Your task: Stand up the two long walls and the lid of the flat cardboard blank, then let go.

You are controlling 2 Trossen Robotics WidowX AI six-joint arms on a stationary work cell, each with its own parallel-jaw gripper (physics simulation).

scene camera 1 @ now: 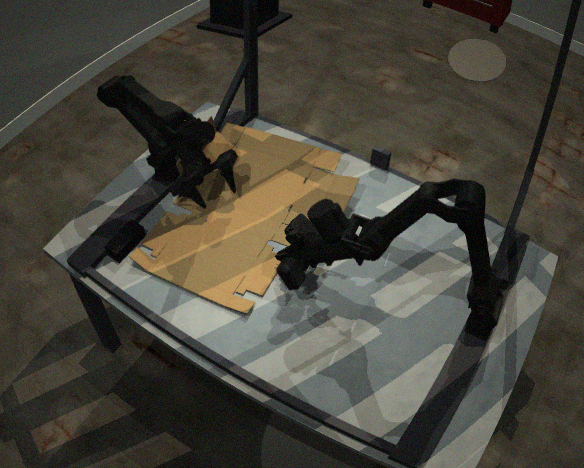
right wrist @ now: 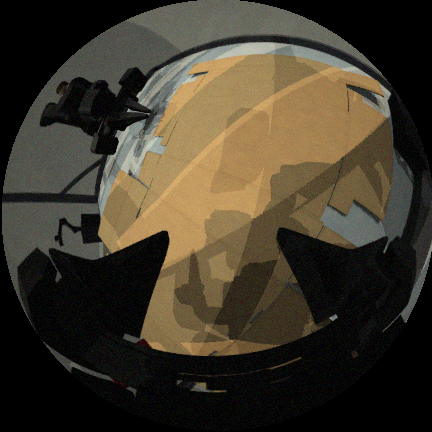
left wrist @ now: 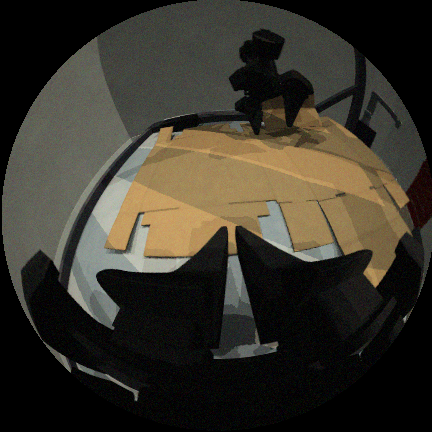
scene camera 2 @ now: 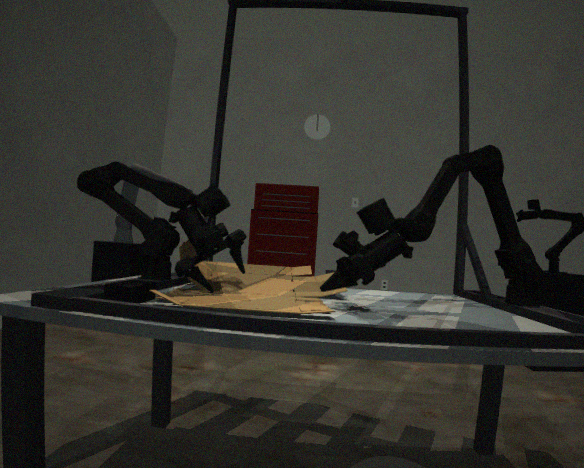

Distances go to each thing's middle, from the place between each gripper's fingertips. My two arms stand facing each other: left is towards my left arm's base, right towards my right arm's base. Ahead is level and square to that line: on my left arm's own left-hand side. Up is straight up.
The black block (scene camera 2: 134,291) lies 24 cm ahead of my right hand, 13 cm to the right of it and 1 cm below it.
My left hand is 160 mm short of the black block, 350 mm to the left of it and 20 mm above it.
